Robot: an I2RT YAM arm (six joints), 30 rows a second.
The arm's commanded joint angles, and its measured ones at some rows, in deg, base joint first. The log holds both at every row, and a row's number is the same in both.
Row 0, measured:
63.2 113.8 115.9 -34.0 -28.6 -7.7
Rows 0 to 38, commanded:
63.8 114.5 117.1 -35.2 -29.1 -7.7
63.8 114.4 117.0 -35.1 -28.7 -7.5
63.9 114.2 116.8 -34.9 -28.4 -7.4
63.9 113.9 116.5 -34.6 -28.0 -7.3
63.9 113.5 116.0 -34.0 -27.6 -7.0
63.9 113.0 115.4 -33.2 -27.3 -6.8
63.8 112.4 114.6 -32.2 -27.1 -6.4
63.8 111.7 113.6 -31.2 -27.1 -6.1
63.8 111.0 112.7 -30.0 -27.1 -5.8
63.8 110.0 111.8 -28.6 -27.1 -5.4
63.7 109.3 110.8 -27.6 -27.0 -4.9
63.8 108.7 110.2 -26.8 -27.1 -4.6
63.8 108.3 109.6 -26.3 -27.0 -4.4
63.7 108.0 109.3 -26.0 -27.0 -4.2
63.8 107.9 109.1 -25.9 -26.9 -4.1
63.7 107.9 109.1 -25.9 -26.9 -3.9
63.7 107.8 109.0 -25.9 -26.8 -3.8
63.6 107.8 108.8 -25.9 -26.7 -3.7
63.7 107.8 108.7 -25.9 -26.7 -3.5
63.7 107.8 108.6 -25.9 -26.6 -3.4
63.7 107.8 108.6 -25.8 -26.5 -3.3
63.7 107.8 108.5 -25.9 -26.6 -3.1
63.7 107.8 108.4 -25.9 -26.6 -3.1
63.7 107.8 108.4 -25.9 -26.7 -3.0
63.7 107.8 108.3 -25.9 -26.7 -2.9
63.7 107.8 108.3 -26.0 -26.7 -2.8
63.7 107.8 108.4 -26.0 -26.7 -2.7
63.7 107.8 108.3 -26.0 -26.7 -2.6
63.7 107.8 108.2 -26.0 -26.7 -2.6
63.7 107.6 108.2 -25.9 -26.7 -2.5
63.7 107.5 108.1 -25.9 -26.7 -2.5
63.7 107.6 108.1 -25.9 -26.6 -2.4
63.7 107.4 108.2 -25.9 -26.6 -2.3
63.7 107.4 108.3 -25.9 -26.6 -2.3
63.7 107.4 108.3 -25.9 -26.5 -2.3
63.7 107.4 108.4 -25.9 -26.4 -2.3
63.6 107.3 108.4 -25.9 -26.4 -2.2
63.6 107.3 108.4 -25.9 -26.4 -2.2
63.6 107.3 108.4 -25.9 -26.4 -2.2
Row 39, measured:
63.4 109.8 108.8 -27.8 -26.9 -2.7
